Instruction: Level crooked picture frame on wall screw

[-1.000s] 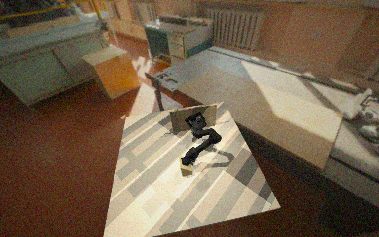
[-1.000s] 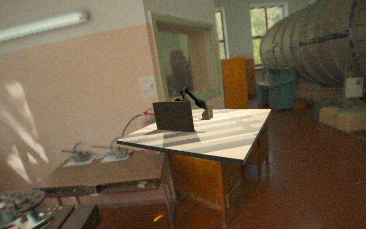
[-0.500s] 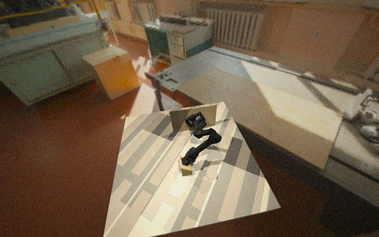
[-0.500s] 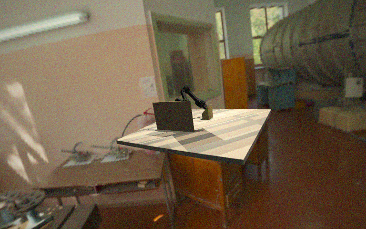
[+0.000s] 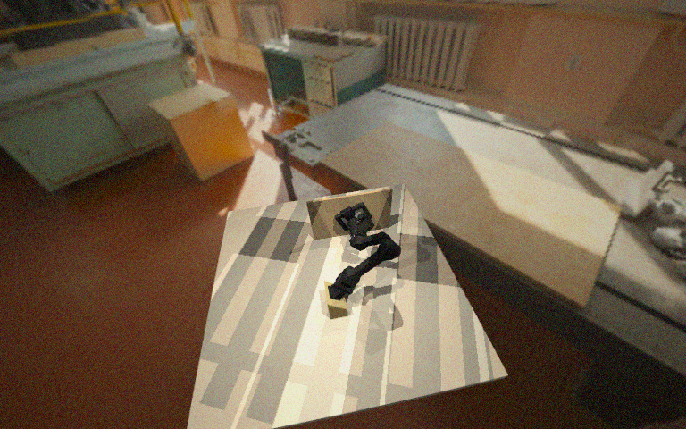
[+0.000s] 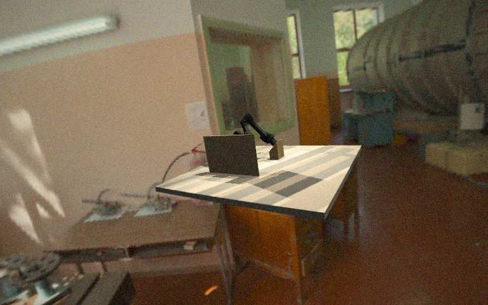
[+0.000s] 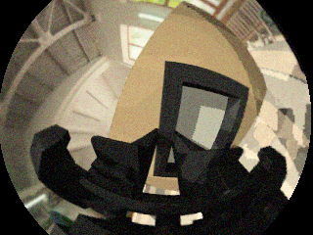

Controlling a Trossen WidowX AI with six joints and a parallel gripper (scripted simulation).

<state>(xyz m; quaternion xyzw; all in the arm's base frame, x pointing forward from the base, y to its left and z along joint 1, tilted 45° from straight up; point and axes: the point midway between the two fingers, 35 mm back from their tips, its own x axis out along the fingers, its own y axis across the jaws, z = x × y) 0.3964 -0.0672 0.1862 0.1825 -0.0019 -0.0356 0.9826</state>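
My gripper tip is 20 mm to the left of the black picture frame and 50 mm above it. Also, from my gripper tip: tan wall board: 20 mm ahead, 10 mm to the right, 70 mm below.
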